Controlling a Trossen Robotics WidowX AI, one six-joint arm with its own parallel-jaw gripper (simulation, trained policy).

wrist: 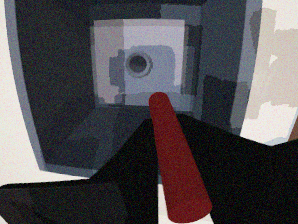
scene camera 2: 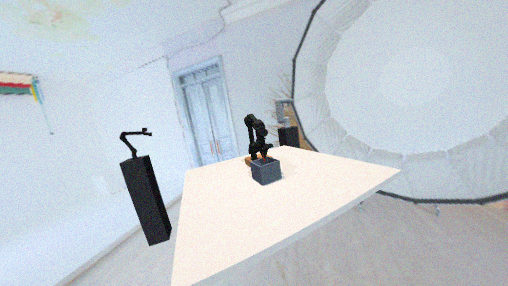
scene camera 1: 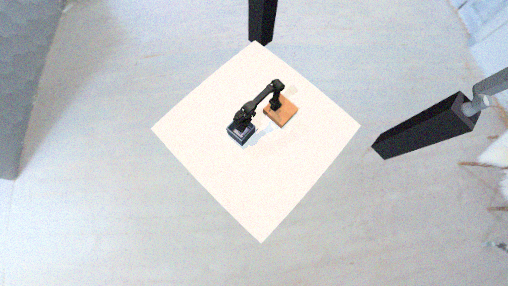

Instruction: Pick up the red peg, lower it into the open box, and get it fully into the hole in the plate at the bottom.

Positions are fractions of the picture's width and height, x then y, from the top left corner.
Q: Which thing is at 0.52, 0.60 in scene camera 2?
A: A dark box.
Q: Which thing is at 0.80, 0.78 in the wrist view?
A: My gripper.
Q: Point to a grey plate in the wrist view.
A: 0.40, 0.36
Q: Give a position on a dark box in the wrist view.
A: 0.19, 0.29
